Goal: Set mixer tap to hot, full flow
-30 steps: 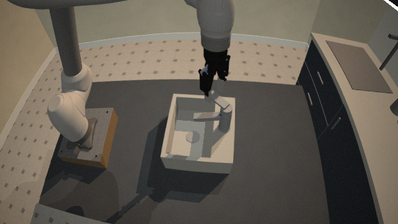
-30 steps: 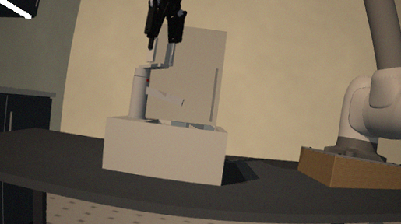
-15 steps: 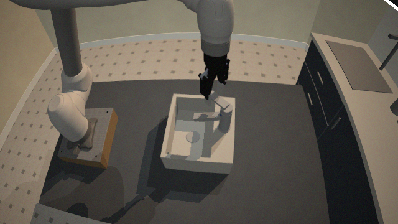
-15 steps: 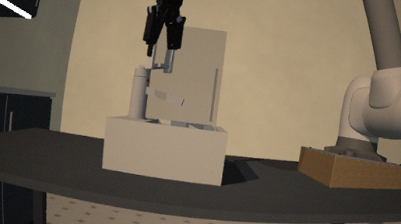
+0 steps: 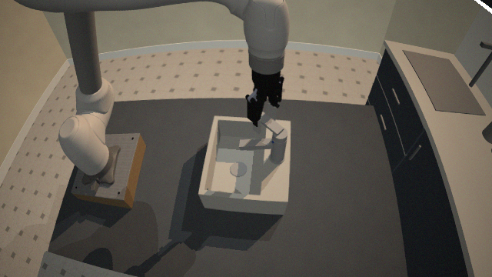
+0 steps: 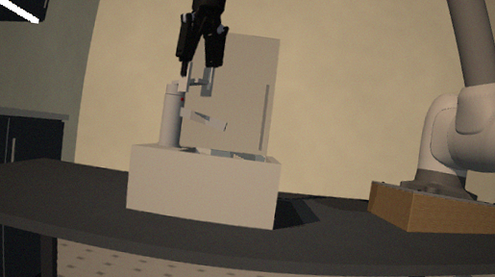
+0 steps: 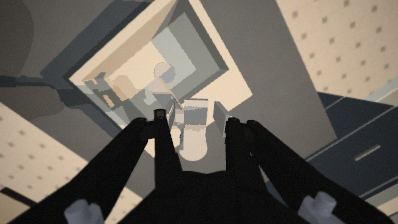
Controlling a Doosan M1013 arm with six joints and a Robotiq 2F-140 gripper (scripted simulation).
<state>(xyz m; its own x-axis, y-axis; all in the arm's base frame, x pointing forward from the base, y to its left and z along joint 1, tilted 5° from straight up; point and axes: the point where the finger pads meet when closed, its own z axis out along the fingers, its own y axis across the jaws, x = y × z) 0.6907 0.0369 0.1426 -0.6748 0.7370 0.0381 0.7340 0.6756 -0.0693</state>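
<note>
My hand is 10 mm short of the lever and 20 mm to the left of it. From my hand the other things lie so: white sink 70 mm behind, 30 mm to the right, 240 mm below.
</note>
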